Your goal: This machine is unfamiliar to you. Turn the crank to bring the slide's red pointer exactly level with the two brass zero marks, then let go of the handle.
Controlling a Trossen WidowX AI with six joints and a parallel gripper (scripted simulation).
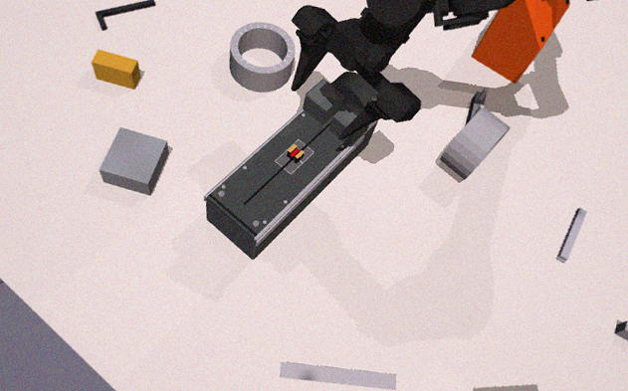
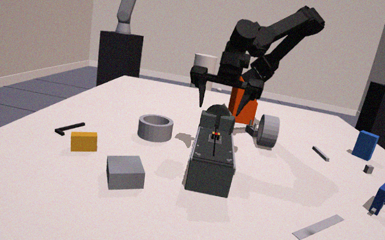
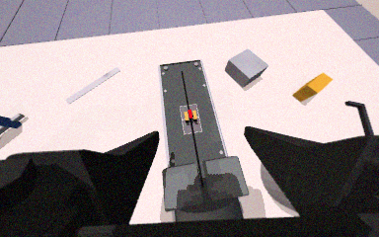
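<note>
My gripper tip is 14 cm past the crank handle, 6 cm above it and 3 cm to the left of it. The rest, counted from my gripper tip: red pointer (5 cm below, 4 cm ahead, 1 cm to the left); grey cube (19 cm ahead, 15 cm to the right, 11 cm below); yellow block (29 cm to the right, 11 cm below, 11 cm ahead).
</note>
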